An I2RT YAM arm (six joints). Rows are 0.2 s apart.
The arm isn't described. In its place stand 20 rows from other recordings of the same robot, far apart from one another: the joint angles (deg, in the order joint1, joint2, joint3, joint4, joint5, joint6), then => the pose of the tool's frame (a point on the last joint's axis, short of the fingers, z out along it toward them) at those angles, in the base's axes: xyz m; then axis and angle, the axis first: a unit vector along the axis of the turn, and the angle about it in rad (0 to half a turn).
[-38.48 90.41 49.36 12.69 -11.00 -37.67] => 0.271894 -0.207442 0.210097 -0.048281 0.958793 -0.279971 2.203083
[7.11 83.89 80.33 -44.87 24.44 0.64] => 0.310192 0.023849 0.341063 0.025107 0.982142 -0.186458 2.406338
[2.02 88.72 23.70 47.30 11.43 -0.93] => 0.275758 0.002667 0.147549 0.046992 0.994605 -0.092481 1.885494
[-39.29 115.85 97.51 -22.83 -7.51 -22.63] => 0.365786 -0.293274 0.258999 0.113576 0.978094 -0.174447 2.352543
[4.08 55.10 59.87 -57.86 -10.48 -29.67] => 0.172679 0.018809 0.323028 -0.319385 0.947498 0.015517 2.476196
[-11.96 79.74 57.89 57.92 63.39 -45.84] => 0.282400 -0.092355 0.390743 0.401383 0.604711 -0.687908 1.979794
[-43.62 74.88 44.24 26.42 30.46 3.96] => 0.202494 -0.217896 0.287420 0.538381 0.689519 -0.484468 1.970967
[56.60 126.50 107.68 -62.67 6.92 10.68] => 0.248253 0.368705 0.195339 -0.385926 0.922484 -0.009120 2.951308
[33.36 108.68 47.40 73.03 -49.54 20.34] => 0.294115 0.226069 0.197340 -0.450654 0.618556 0.643662 2.073433
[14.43 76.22 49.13 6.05 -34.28 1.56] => 0.284650 0.093949 0.274622 -0.293756 0.883390 0.365143 2.089938
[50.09 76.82 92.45 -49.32 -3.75 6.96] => 0.171895 0.209142 0.433585 -0.369163 0.888223 0.273456 2.317291
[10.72 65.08 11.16 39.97 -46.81 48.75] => 0.188736 0.062147 0.166536 0.004457 0.810217 0.586113 2.456934
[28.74 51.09 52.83 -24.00 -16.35 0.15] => 0.168215 0.103678 0.345368 -0.324033 0.899903 0.291850 2.083393
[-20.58 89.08 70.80 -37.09 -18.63 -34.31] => 0.311477 -0.104804 0.268945 -0.170076 0.985429 0.001876 2.465030
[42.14 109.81 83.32 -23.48 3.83 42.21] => 0.317442 0.284027 0.222439 0.012491 0.976611 0.214650 2.585262
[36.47 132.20 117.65 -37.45 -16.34 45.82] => 0.409110 0.314849 0.220367 0.030534 0.947927 0.317020 2.831816
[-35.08 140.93 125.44 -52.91 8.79 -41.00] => 0.420190 -0.301743 0.170766 -0.036420 0.983840 -0.175304 2.939732
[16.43 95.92 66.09 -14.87 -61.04 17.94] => 0.331180 0.130135 0.242098 -0.188096 0.810532 0.554669 2.782745
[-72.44 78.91 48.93 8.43 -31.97 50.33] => 0.110997 -0.288281 0.263844 0.761761 0.631115 0.146335 1.918035
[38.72 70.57 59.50 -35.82 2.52 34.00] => 0.203067 0.160798 0.294321 -0.031760 0.976847 0.211569 2.515583
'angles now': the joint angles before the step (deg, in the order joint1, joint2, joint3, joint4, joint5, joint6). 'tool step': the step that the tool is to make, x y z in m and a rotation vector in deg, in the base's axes. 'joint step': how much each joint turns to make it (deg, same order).
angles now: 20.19 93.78 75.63 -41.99 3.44 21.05
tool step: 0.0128 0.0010 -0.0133 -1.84 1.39 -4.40
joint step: -0.25 3.73 1.51 0.02 3.09 3.05
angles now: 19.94 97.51 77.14 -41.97 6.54 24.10
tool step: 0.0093 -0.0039 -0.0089 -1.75 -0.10 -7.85
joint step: -0.62 2.39 0.92 0.09 4.78 5.75
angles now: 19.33 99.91 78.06 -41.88 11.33 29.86
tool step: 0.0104 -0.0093 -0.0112 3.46 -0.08 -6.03
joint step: -2.00 1.84 -0.38 2.42 -1.13 5.15
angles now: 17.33 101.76 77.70 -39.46 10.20 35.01
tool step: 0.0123 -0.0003 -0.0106 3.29 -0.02 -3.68
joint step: -0.73 2.83 1.04 2.10 -1.48 4.10
